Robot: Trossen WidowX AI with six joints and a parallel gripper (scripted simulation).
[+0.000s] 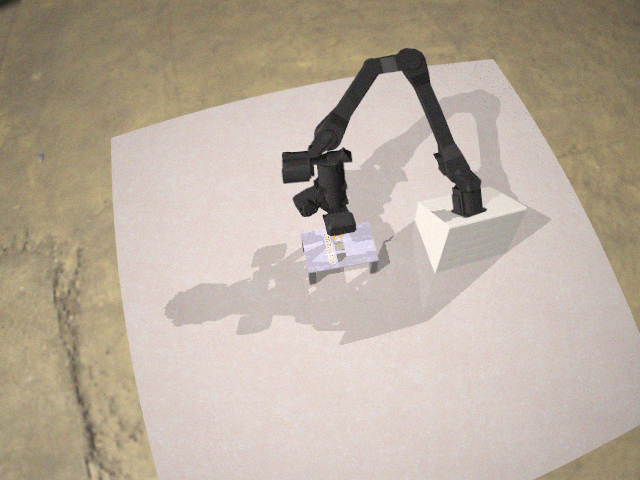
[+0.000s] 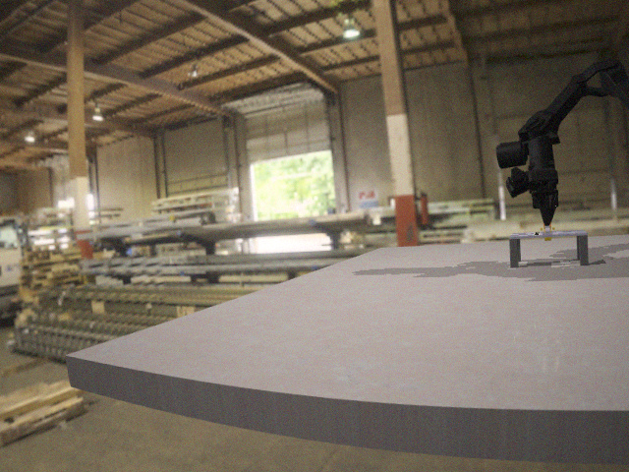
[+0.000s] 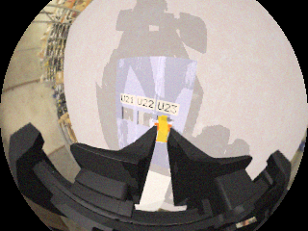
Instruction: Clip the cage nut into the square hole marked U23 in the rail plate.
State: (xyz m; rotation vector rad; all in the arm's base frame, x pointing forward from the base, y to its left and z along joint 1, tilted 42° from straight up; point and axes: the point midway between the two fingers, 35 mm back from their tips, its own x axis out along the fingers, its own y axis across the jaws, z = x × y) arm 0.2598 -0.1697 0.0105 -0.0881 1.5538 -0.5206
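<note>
Now: the cage nut 10 mm below my gripper tip. Round my gripper tip: label: 30 mm ahead, 20 mm to the left, 10 mm below.
</note>
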